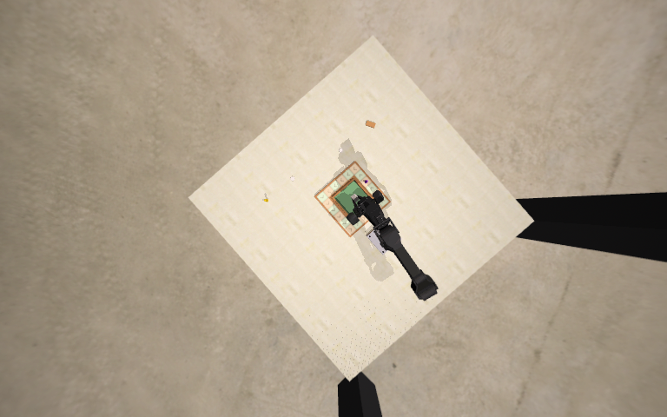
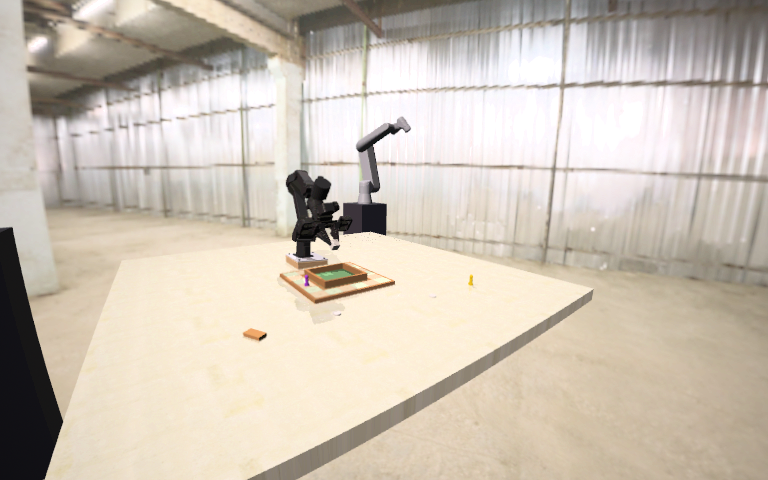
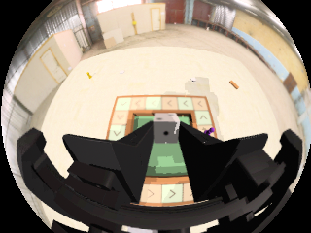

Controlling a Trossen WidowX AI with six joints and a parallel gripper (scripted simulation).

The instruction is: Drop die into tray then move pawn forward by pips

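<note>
Right now my gripper tip is right at the white die. From my gripper tip the other things lie so: orange block (35 cm to the right, 21 cm ahead, 12 cm below); then green tray (12 cm below); then purple pawn (11 cm to the right, 10 cm below, 1 cm ahead).
</note>
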